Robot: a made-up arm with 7 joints.
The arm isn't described. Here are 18 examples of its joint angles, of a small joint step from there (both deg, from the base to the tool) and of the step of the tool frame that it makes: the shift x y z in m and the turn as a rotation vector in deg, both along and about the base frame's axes.
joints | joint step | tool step
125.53 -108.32 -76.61 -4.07 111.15 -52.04 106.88 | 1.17 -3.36 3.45 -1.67 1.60 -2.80 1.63 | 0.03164 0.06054 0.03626 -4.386 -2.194 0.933
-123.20 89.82 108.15 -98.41 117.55 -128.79 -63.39 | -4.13 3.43 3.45 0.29 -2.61 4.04 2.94 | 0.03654 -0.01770 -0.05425 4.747 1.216 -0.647
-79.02 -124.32 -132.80 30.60 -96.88 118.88 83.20 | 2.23 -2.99 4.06 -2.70 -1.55 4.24 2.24 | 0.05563 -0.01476 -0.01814 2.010 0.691 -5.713
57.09 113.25 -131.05 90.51 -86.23 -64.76 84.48 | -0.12 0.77 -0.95 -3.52 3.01 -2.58 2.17 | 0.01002 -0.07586 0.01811 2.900 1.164 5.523
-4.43 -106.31 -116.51 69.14 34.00 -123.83 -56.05 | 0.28 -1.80 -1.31 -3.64 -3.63 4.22 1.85 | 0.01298 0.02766 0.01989 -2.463 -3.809 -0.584
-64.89 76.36 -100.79 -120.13 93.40 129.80 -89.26 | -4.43 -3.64 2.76 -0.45 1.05 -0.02 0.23 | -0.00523 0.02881 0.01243 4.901 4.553 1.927
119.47 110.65 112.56 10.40 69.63 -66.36 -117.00 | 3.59 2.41 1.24 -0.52 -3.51 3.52 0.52 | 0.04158 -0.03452 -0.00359 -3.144 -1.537 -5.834
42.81 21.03 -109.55 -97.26 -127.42 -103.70 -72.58 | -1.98 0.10 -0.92 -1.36 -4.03 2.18 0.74 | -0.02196 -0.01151 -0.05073 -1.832 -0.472 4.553
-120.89 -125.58 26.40 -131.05 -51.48 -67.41 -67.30 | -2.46 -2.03 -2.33 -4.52 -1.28 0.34 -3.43 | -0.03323 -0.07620 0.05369 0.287 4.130 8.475
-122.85 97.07 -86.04 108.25 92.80 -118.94 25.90 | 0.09 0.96 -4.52 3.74 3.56 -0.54 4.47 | 0.09458 0.00375 0.02679 -0.622 2.128 -5.338
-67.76 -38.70 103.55 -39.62 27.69 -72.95 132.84 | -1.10 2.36 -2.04 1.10 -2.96 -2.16 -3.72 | -0.00213 0.01006 0.02258 -5.450 -1.197 5.049
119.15 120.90 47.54 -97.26 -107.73 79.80 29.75 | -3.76 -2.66 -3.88 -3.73 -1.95 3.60 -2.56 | -0.07742 -0.11497 -0.04186 5.158 -4.230 8.404
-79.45 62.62 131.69 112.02 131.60 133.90 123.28 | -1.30 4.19 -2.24 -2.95 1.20 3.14 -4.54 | 0.00816 0.00254 0.02163 -4.868 1.589 -4.566
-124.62 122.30 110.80 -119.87 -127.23 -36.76 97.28 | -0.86 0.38 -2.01 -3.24 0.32 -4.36 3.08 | -0.01160 0.00177 0.04506 4.300 -0.736 0.856
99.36 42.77 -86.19 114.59 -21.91 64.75 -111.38 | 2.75 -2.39 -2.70 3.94 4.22 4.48 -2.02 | -0.02347 0.01101 0.04531 -8.262 -10.432 4.647
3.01 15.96 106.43 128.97 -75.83 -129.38 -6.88 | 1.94 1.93 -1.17 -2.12 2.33 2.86 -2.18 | 0.01141 -0.02999 -0.00439 -2.837 -4.377 -1.986
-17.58 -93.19 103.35 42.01 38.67 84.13 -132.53 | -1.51 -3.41 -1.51 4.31 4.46 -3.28 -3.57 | -0.00687 -0.00425 0.02361 5.091 4.436 -1.881
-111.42 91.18 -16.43 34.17 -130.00 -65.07 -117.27 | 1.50 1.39 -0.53 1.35 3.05 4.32 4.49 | 0.00824 0.00866 -0.01715 -2.706 2.854 -7.796
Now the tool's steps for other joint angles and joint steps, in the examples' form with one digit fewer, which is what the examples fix.
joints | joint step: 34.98 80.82 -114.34 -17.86 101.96 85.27 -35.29 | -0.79 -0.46 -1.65 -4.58 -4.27 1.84 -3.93
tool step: 0.0647 0.0202 0.0538 -7.38 2.45 4.98
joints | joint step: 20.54 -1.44 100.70 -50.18 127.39 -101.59 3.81 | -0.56 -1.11 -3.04 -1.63 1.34 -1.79 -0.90
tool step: 0.0196 0.0306 -0.0399 -1.78 1.33 -1.22
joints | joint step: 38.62 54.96 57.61 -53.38 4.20 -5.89 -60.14 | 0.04 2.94 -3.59 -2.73 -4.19 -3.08 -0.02
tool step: 0.0537 -0.0718 -0.0577 0.37 -7.21 5.05
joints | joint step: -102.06 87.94 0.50 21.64 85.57 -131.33 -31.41 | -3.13 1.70 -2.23 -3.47 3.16 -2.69 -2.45
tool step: 0.0405 0.0989 0.0815 4.83 3.35 -5.90
